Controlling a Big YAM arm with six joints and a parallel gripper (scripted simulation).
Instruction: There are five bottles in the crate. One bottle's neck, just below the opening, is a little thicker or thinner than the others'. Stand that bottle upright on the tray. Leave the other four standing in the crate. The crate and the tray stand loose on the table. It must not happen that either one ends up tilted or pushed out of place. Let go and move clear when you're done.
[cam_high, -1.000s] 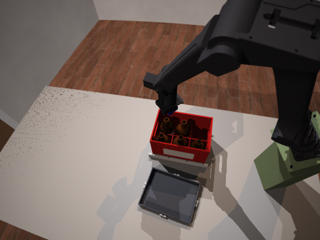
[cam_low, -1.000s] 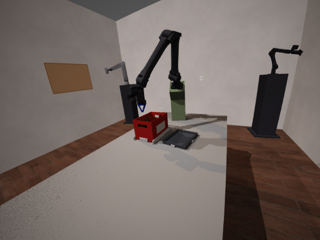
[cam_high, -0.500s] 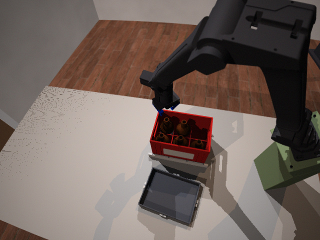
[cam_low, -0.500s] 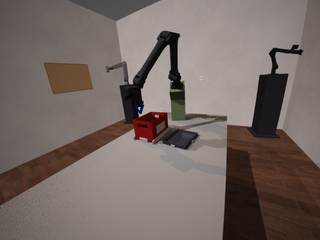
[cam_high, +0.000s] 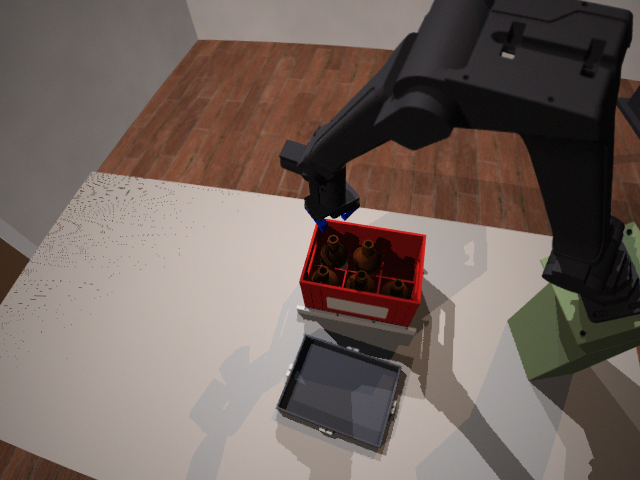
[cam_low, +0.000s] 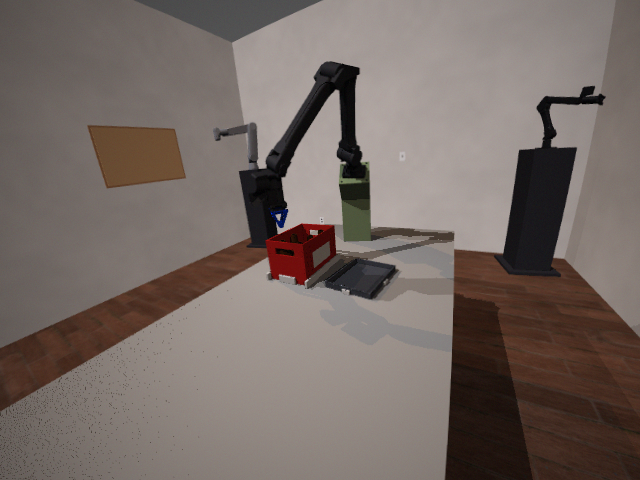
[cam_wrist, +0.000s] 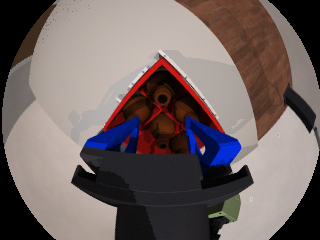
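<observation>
The brown bottle is 15 cm below my hand, 9 cm to the left of it and 2 cm ahead of it. The rest, counted from my hand: dark grey tray: 33 cm to the left, 22 cm below, 2 cm behind; crate: 15 cm below, 8 cm behind, 6 cm to the left.
</observation>
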